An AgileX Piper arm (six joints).
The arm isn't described. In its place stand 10 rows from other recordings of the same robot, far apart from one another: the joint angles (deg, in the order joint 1, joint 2, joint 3, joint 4, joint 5, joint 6), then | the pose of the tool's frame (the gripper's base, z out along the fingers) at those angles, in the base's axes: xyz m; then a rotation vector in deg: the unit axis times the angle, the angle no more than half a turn.
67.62 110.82 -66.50 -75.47 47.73 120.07 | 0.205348 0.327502 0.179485 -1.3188 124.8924 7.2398
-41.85 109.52 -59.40 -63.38 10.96 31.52 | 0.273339 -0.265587 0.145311 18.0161 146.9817 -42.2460
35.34 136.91 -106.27 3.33 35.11 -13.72 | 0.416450 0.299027 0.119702 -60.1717 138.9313 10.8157
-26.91 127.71 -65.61 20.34 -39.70 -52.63 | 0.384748 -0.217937 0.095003 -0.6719 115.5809 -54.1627
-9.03 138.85 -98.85 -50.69 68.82 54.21 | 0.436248 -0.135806 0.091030 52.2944 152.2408 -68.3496
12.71 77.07 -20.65 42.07 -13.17 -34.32 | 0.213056 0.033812 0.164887 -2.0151 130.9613 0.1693
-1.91 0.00 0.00 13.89 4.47 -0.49 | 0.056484 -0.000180 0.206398 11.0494 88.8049 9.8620
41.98 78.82 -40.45 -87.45 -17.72 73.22 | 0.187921 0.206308 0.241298 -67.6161 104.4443 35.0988
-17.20 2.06 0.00 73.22 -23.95 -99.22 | 0.038235 -0.048859 0.221454 12.4093 83.3310 -52.5735
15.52 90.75 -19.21 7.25 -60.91 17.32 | 0.245752 0.057830 0.174408 9.3105 96.1802 22.1364
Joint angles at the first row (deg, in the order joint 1, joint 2, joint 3, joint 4, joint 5, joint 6):
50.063 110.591 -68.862 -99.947 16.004 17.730
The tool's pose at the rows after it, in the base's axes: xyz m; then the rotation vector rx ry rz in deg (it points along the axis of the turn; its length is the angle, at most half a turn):
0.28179 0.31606 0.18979 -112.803 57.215 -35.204
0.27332 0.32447 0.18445 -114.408 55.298 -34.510
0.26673 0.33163 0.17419 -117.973 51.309 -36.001
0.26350 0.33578 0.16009 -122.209 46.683 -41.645
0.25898 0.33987 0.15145 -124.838 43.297 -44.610
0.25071 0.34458 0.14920 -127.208 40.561 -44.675
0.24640 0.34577 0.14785 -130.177 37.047 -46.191
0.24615 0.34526 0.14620 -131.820 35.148 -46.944
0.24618 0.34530 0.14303 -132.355 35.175 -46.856
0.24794 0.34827 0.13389 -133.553 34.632 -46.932
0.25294 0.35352 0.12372 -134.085 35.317 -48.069
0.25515 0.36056 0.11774 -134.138 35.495 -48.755
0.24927 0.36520 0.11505 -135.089 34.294 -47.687
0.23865 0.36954 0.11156 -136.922 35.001 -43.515
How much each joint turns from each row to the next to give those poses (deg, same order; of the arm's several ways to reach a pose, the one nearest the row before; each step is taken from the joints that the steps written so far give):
1.632 0.401 0.000 -0.001 0.335 -0.440
1.603 0.724 -0.001 0.002 0.002 -0.466
1.407 1.424 0.000 0.000 0.581 -3.206
1.364 2.145 0.000 0.001 3.450 -5.051
1.185 1.310 0.000 0.001 1.905 -2.960
1.317 0.122 0.000 3.076 0.000 -4.647
0.695 -0.001 -0.001 3.570 0.441 -6.677
-0.001 0.133 0.001 1.484 0.000 -3.354
0.000 0.414 0.000 0.259 0.000 -0.251
0.001 1.716 -0.796 0.001 0.000 -0.474
-0.001 2.553 -1.921 0.139 1.103 -0.027
0.377 1.953 -1.987 0.517 0.820 -0.366
0.882 0.390 -0.279 1.545 -0.435 -1.577
1.143 -0.001 0.001 6.482 -1.620 -4.299

